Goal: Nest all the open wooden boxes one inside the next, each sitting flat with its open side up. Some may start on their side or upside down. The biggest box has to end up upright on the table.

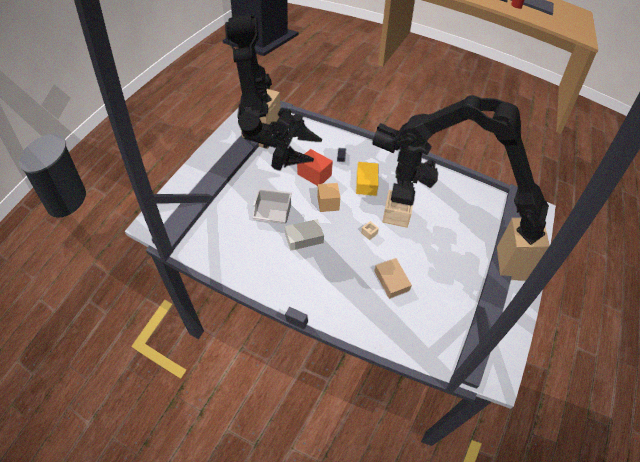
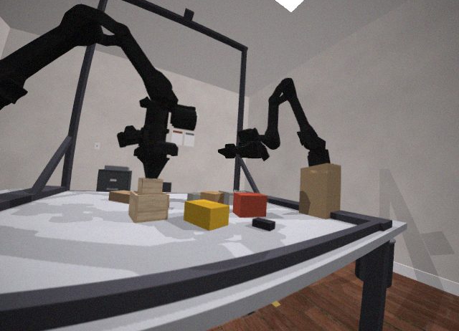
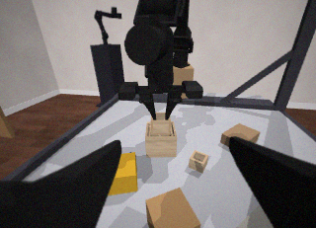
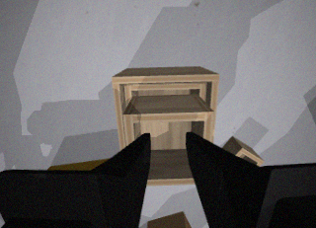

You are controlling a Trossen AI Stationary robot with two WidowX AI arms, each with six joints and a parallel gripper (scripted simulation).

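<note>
Now: the tan cube 2 cm ahead of my left hand, 7 cm to the right of it and 18 cm below it. The rest, counted from my left hand: red block (10 cm ahead, 3 cm to the left, 18 cm below); then grey block (12 cm behind, 9 cm to the right, 19 cm below); then white tray (10 cm behind, 4 cm to the left, 18 cm below).
</note>
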